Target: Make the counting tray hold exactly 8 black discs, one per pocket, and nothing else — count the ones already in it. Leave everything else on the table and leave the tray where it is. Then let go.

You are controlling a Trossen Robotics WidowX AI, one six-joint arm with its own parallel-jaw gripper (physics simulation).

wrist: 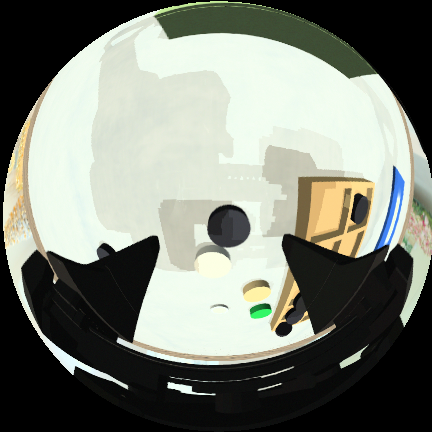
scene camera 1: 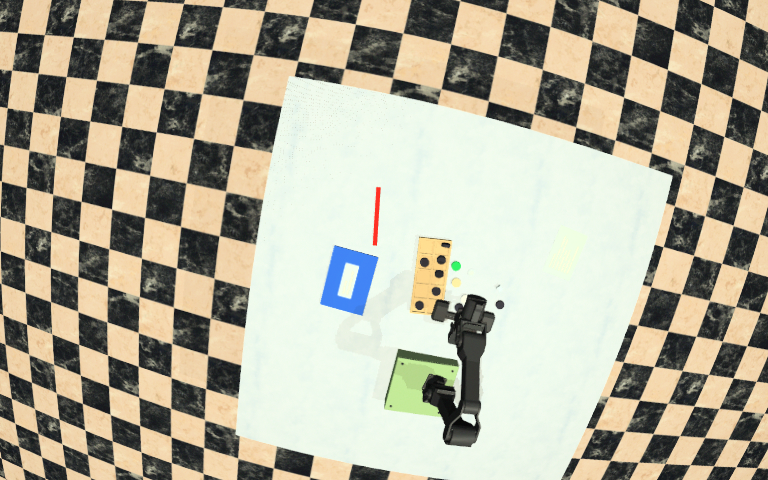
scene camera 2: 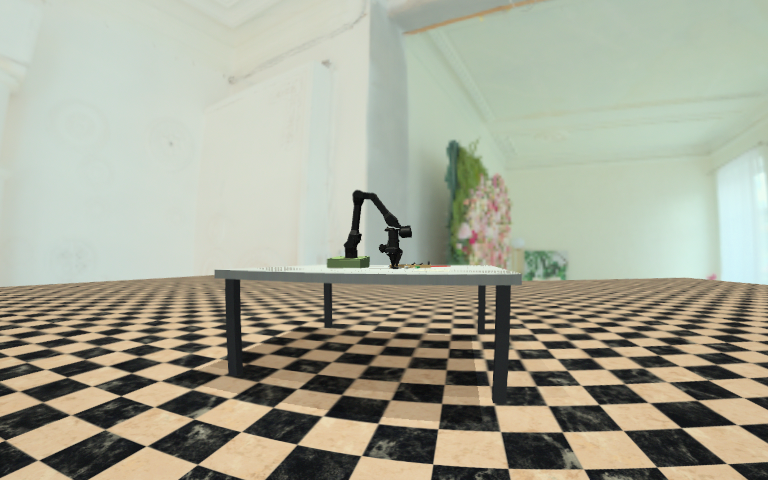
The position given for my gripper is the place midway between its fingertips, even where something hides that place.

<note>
My gripper (scene camera 1: 461,306) is open, with nothing in its grasp. Also in view: a tan counting tray (scene camera 1: 424,280).
The tan counting tray shows as well in the wrist view (wrist: 324,203). My gripper is seen too in the wrist view (wrist: 221,241).
</note>
